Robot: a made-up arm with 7 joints.
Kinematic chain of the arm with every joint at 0, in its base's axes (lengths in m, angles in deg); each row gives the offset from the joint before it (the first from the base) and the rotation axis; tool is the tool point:
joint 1: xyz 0 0 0.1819 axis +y
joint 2: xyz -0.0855 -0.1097 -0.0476 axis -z
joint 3: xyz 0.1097 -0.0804 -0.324 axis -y
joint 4: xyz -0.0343 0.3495 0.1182 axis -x
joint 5: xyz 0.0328 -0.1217 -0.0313 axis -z
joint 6: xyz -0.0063 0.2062 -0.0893 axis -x
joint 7: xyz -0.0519 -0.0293 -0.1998 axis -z
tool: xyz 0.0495 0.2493 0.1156
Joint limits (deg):
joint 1: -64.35..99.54
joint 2: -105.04..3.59
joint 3: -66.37..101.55
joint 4: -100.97..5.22
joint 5: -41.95..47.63
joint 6: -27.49..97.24
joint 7: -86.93..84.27
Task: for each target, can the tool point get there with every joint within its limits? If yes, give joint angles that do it. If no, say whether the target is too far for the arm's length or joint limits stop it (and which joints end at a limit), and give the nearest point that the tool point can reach.
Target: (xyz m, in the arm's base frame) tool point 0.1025 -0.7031 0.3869
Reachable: no: joint limits stop it (at a limit: joint 1, joint 2, joint 4) | nearest point -0.0510 -0.4663 0.5289 | short by 0.316 m
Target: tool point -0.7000 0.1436 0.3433
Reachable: yes | joints 66.19 -92.37 -33.04 -5.93 16.39 7.96 64.48
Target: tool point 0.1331 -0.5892 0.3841
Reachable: no: joint limits stop it (at a limit: joint 1, joint 2, joint 4) | nearest point -0.0094 -0.4251 0.5143 | short by 0.253 m
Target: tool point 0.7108 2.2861 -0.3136
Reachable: no: too far | nearest point 0.3648 0.6284 -0.1064 | short by 1.706 m
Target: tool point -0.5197 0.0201 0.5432
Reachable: yes | joints 52.34 -57.71 72.00 -80.16 -7.42 -1.85 37.87
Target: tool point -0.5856 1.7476 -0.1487
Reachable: no: too far | nearest point -0.3973 0.6307 -0.0424 | short by 1.138 m
